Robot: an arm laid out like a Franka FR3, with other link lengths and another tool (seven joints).
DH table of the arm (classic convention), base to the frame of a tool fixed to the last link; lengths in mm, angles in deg. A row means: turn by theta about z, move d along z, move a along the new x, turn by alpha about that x. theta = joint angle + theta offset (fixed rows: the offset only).
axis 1: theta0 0  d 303.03  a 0  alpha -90
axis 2: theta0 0  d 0  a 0  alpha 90
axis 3: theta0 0  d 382.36  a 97.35  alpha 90
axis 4: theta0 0  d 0  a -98.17  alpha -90
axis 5: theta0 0  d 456.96  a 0  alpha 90
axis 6: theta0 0  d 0  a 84.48  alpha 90
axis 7: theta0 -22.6  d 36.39  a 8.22  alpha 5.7
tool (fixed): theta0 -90  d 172.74  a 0  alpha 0
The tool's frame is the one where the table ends.
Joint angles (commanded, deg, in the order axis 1, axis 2, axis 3, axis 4, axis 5, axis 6, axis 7), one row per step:
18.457 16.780 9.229 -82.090 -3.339 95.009 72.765
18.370 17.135 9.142 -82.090 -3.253 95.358 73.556
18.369 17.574 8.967 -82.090 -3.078 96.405 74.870
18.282 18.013 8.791 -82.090 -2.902 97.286 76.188
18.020 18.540 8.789 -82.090 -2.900 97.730 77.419
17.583 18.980 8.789 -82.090 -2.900 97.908 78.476
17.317 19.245 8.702 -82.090 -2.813 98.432 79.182
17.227 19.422 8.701 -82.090 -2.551 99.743 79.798
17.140 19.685 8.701 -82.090 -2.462 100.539 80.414
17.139 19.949 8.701 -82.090 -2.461 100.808 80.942
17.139 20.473 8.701 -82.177 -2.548 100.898 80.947
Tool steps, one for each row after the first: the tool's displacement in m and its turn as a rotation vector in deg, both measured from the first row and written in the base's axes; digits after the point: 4 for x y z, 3 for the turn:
0.0030 -0.0010 -0.0042 0.061 0.029 -0.969
0.0085 -0.0005 -0.0084 0.451 -0.462 -2.469
0.0139 -0.0014 -0.0129 0.766 -0.800 -4.065
0.0183 -0.0038 -0.0192 0.742 -0.732 -5.559
0.0226 -0.0088 -0.0248 0.620 -0.511 -7.052
0.0269 -0.0119 -0.0276 0.798 -0.709 -8.122
0.0318 -0.0102 -0.0278 1.588 -1.565 -8.884
0.0355 -0.0098 -0.0300 1.945 -1.977 -9.609
0.0370 -0.0094 -0.0331 1.964 -1.973 -10.141
0.0381 -0.0093 -0.0410 1.696 -1.533 -10.128

